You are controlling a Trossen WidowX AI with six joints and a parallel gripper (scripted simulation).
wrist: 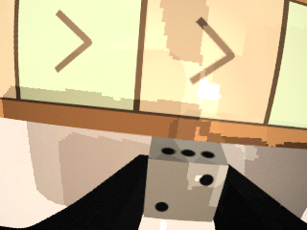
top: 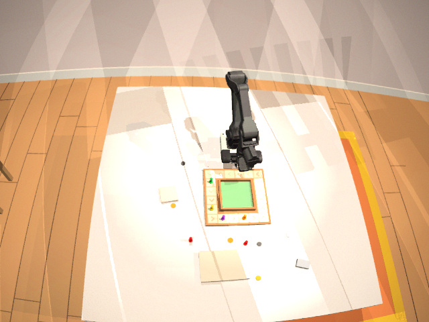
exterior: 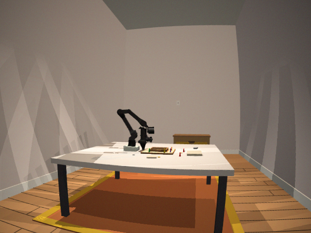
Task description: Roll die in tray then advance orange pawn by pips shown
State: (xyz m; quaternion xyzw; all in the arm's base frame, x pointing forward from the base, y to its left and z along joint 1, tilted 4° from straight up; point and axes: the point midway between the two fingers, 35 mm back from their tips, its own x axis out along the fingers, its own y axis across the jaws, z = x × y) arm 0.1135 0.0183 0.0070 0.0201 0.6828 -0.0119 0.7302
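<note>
Now: gripper tip 270 mm short of the orange pawn, 20 mm to the left of it and 20 mm below it. Round my gripper tip: green tray: 160 mm ahead, 30 mm to the right; then green pawn: 140 mm to the right, 80 mm ahead, 20 mm above; then white die: right at my gripper tip.
</note>
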